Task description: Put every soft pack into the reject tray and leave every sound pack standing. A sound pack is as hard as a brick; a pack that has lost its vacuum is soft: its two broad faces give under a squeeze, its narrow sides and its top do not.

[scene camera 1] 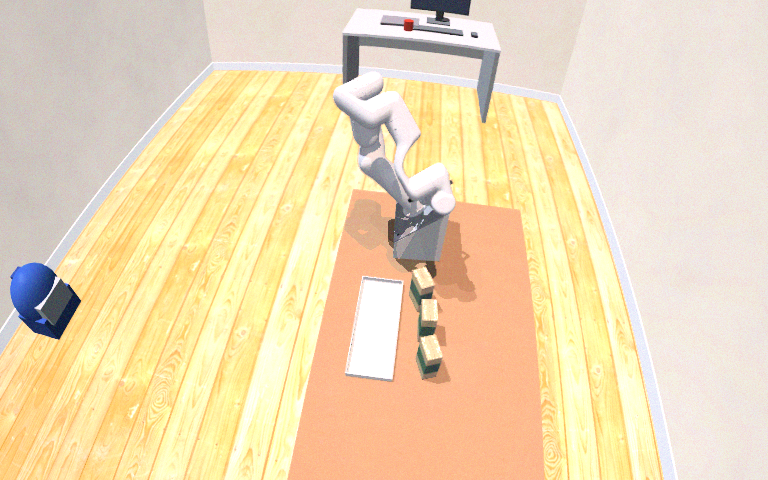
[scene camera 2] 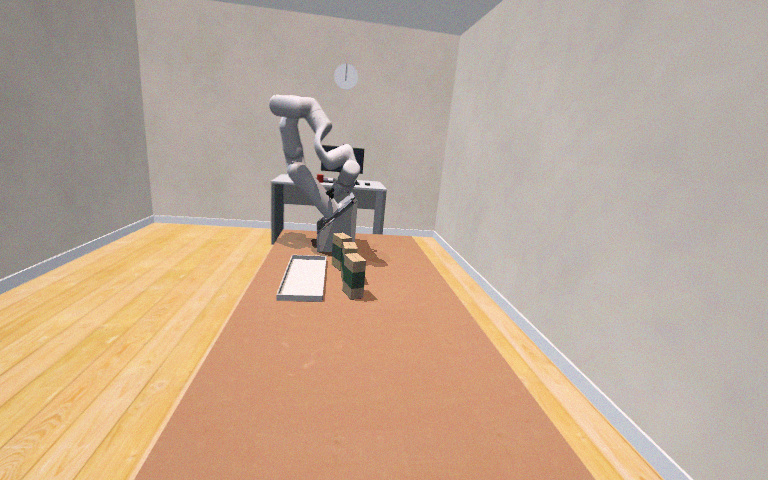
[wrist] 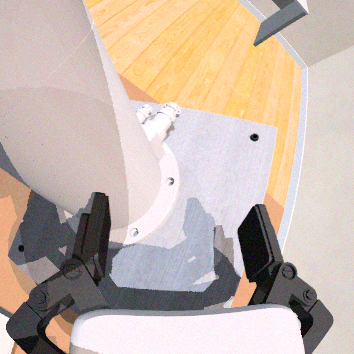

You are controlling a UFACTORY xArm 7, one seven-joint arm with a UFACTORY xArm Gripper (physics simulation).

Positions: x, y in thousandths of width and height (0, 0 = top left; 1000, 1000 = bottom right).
Scene:
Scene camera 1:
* white reject tray: 484, 741
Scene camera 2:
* white reject tray: 395, 584
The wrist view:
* my gripper: 510, 603

